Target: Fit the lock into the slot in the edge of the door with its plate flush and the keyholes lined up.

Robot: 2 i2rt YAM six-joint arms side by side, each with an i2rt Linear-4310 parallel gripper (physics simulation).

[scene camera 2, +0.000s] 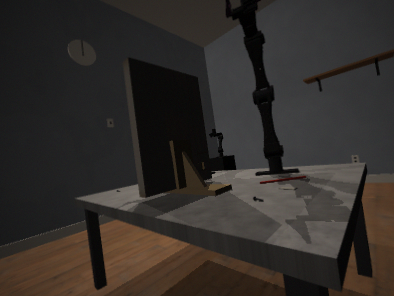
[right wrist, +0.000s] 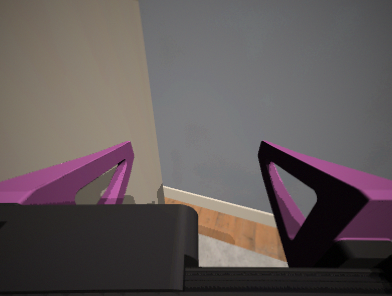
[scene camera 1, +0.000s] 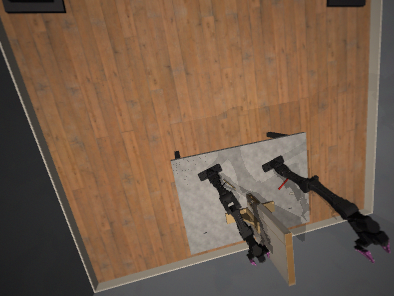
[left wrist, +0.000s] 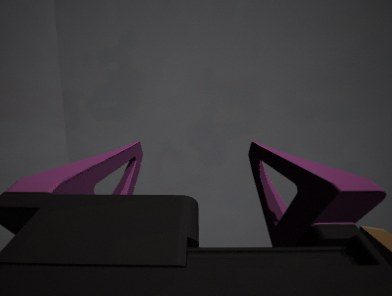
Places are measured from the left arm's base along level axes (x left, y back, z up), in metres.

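Where they show: left gripper, fingertip midpoint: (scene camera 1: 381, 257) (left wrist: 195, 147); right gripper, fingertip midpoint: (right wrist: 195, 148); left arm's base at its link origin: (scene camera 2: 276, 173) (scene camera 1: 272, 163); right arm's base at its link origin: (scene camera 1: 209, 172).
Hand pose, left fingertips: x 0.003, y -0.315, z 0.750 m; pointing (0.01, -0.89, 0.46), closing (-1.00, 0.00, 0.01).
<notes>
Things, the pixels of their centre, and the offset from my left fingertips.
- thin red rod at the middle of its body: (scene camera 2: 282, 179) (scene camera 1: 284, 182) dx +0.039, dy +0.096, dz -0.747 m
- small dark screw-like piece at the middle of its body: (scene camera 2: 258, 199) dx -0.005, dy -0.180, dz -0.746 m
- small pale strip at the middle of its body: (scene camera 2: 287, 188) dx +0.063, dy -0.047, dz -0.749 m
The door (scene camera 1: 274, 231) (scene camera 2: 167, 125) (right wrist: 70, 90) stands upright on the table in a wooden stand (scene camera 1: 230, 218) (scene camera 2: 220, 189). Its slot and keyholes cannot be made out. The lock cannot be identified in any view; a small pale, long thing (scene camera 1: 228, 183) beside the right arm's base is too small to name. My left gripper (scene camera 1: 378, 253) (left wrist: 195, 147) is open and empty, off to the right of the door, facing a grey wall. My right gripper (scene camera 1: 261, 258) (right wrist: 195, 148) is open and empty, close to the left of the door, whose face shows behind one finger in the right wrist view.
The grey table (scene camera 1: 192, 215) (scene camera 2: 225, 235) bears a thin red rod (scene camera 1: 283, 184) (scene camera 2: 282, 180) near the left arm's base, a small dark screw-like piece (scene camera 2: 257, 199) and a small pale strip (scene camera 2: 288, 188). The tall door stands between the two grippers.
</notes>
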